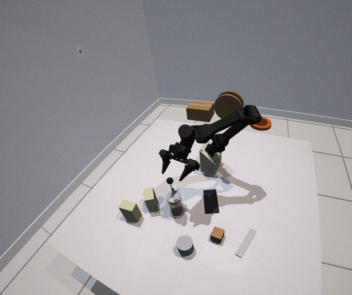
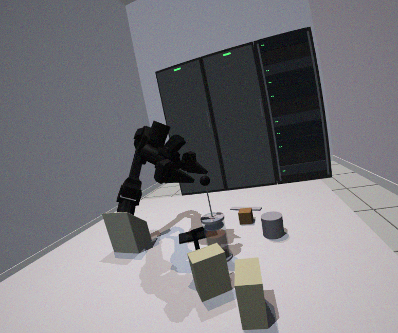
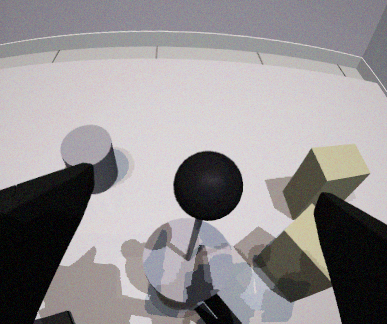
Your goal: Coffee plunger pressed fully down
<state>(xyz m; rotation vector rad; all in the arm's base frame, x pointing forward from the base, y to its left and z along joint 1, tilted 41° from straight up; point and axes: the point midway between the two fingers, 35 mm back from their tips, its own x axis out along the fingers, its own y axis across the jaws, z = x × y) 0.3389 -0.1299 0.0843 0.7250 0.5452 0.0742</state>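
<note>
Right now my gripper tip is 140 mm above the glass coffee press and 10 mm to the left of it. Round my gripper tip: grey strip: 370 mm to the left, 260 mm below, 50 mm ahead; then small brown cube: 240 mm to the left, 240 mm below, 70 mm ahead; then black flat slab: 260 mm below, 140 mm to the left, 120 mm behind.
</note>
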